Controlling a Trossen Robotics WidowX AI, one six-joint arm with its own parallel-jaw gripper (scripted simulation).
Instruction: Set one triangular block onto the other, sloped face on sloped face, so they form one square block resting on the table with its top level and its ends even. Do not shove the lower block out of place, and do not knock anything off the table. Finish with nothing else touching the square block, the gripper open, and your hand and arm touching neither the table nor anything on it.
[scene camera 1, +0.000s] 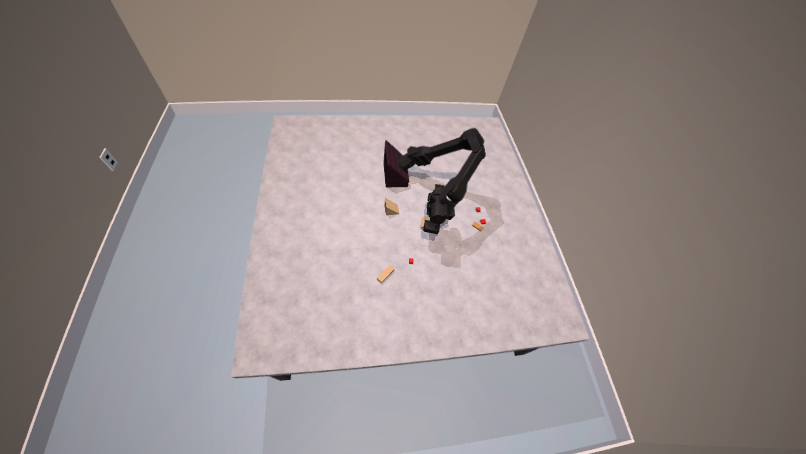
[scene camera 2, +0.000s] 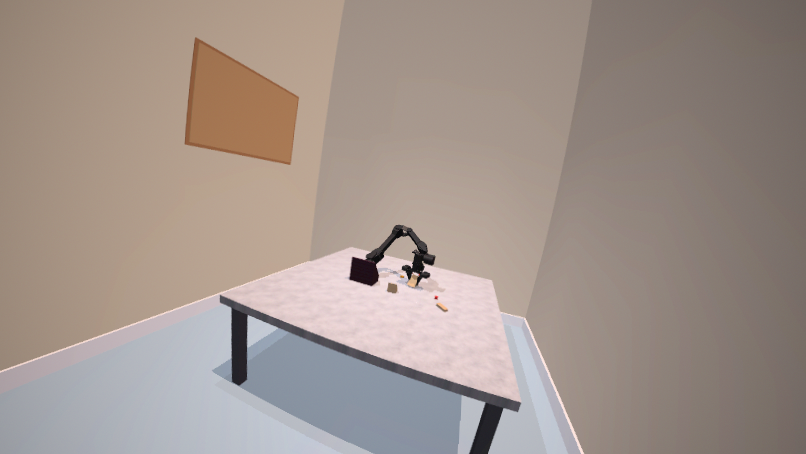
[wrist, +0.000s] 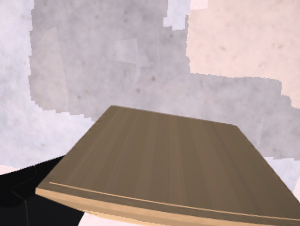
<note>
My gripper holds a tan triangular block (wrist: 130, 159).
</note>
